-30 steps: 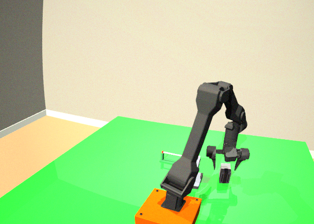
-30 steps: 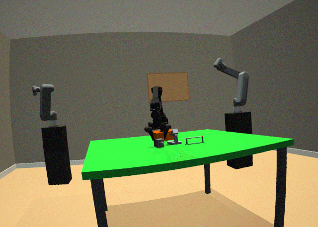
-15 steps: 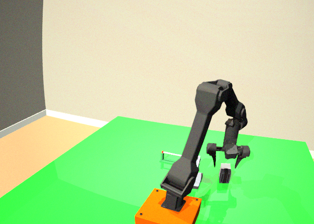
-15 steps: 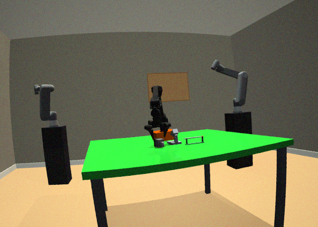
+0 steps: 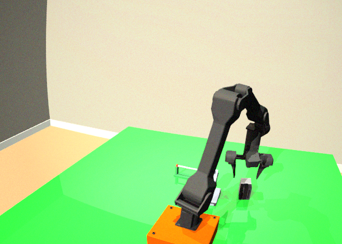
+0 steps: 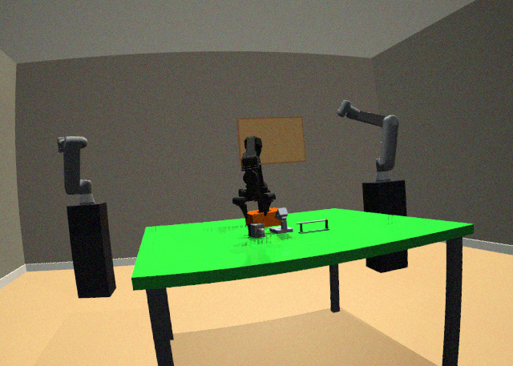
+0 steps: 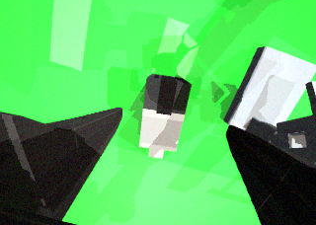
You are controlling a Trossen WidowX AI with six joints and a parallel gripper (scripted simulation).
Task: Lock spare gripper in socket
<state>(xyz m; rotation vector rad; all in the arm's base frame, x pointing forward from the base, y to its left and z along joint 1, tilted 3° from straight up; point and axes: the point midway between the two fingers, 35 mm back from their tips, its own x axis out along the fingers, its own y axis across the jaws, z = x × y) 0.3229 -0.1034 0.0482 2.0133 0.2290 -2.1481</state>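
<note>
My gripper tip is now 60 mm above the spare gripper and 30 mm short of it. From my gripper tip the other things lie so: pin cradle: 250 mm to the left, 60 mm below, 60 mm ahead; socket: 130 mm to the left, 40 mm behind, 30 mm below.
</note>
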